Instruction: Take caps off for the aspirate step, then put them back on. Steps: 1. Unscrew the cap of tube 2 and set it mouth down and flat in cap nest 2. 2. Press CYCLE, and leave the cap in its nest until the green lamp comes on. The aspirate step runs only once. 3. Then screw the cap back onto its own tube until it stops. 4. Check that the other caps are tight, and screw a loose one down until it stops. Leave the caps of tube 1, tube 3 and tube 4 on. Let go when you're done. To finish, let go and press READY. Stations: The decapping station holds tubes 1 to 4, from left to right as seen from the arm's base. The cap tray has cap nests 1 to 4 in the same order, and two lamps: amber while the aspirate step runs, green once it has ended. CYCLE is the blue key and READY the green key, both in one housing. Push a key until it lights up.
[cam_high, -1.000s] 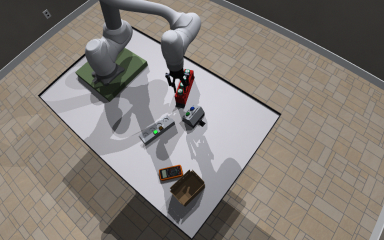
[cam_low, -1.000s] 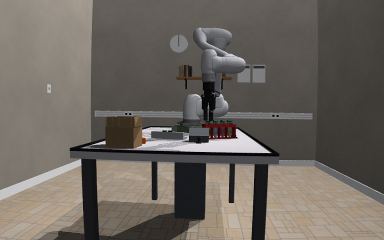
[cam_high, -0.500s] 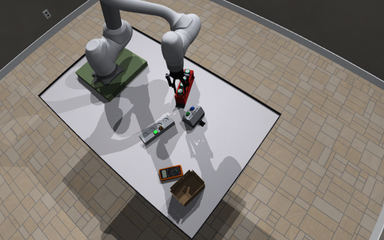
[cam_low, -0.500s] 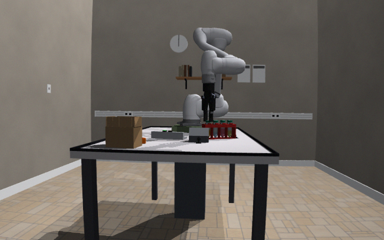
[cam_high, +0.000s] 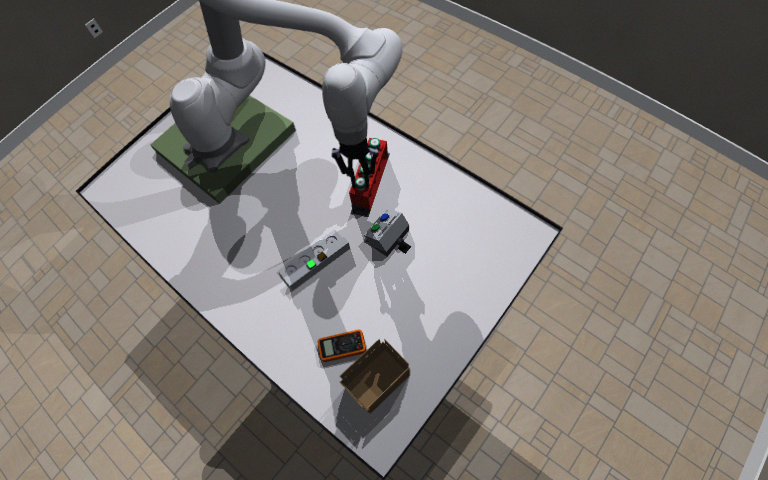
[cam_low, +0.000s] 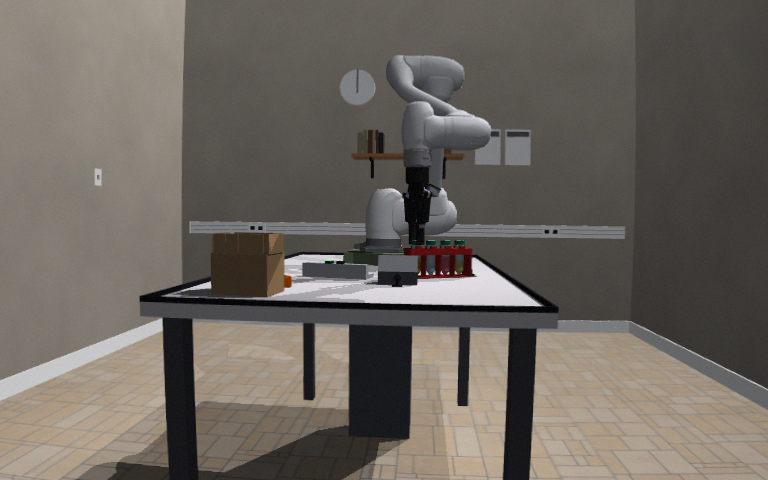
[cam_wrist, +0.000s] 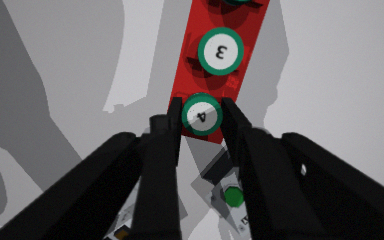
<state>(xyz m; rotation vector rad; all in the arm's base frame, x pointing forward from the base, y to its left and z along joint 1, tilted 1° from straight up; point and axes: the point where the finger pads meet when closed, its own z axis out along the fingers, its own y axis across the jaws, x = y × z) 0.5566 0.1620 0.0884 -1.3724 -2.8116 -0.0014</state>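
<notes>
Right now the green key is 120 mm ahead of my hand, 70 mm to the right of it and 70 mm below it. Round my hand: orange multimeter (260 mm ahead, 400 mm to the right, 120 mm below); grey key housing (140 mm ahead, 50 mm to the right, 90 mm below); blue key (120 mm ahead, 30 mm to the right, 70 mm below).
</notes>
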